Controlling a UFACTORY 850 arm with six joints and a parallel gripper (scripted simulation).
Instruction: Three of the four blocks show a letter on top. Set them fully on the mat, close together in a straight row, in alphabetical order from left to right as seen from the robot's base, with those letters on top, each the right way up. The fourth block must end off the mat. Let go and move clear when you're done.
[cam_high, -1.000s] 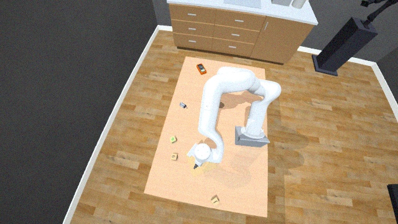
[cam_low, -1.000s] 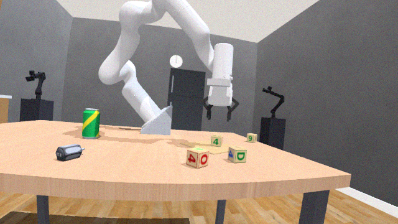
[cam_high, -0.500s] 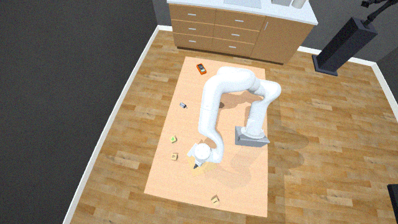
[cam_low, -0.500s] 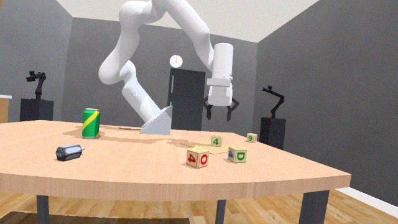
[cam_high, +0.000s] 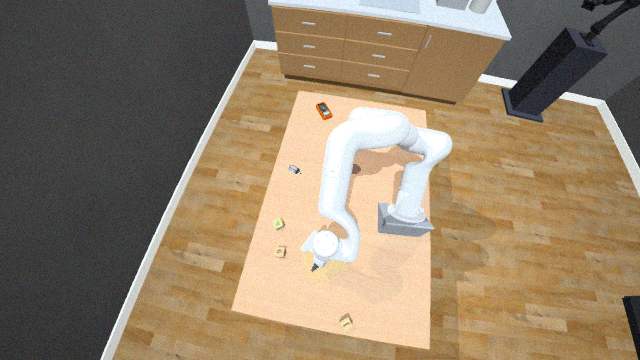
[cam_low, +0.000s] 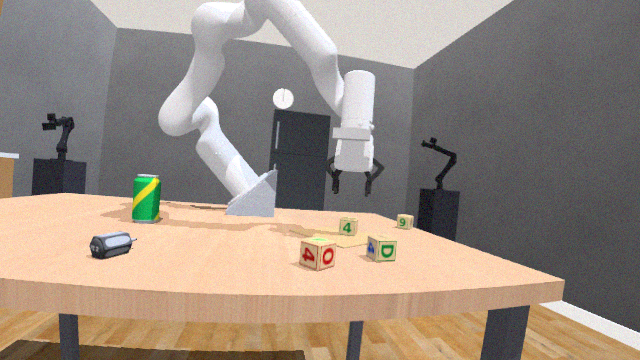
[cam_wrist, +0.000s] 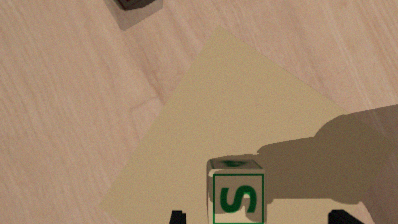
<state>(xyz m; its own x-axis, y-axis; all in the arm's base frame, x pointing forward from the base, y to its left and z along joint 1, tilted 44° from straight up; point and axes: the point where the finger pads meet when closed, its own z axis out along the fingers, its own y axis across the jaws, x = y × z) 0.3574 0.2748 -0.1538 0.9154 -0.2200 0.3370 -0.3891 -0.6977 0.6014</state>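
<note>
Now: hand 12 cm above the tan mat and 2 cm to the left of it. From my hand the other things lie so: grey device 45 cm to the right, 26 cm ahead, 11 cm below; yellow can 53 cm to the right, 6 cm below, 2 cm behind.
</note>
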